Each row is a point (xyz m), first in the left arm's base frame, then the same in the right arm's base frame.
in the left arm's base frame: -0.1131 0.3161 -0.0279
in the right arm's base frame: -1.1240 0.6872 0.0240
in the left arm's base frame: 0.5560 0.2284 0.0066
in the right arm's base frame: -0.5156 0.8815 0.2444
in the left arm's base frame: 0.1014 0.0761 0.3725
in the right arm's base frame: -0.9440 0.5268 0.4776
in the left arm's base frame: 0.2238 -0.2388 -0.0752
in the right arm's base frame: -0.5867 0.3267 0.0943
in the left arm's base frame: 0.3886 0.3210 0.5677
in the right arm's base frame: -0.8491 0.8524 0.7336
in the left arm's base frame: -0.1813 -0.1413 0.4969
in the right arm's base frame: -1.1316 0.2030 0.5287
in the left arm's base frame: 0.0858 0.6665 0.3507
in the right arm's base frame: -1.1988 1.0577 0.4275
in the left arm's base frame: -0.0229 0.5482 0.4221
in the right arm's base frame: -1.2627 0.8999 0.4712
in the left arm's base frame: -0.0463 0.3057 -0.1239
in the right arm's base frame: -1.0361 0.7129 -0.0495
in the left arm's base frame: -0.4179 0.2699 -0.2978
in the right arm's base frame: -1.2975 0.5405 -0.3170
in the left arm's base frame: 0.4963 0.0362 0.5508
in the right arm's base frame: -0.6319 0.6399 0.7589
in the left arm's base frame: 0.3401 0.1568 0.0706
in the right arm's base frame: -0.6901 0.7223 0.2496
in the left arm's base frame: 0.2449 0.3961 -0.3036
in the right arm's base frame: -0.7733 0.9293 -0.1461
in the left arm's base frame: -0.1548 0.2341 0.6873
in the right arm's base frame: -1.3164 0.5396 0.7031
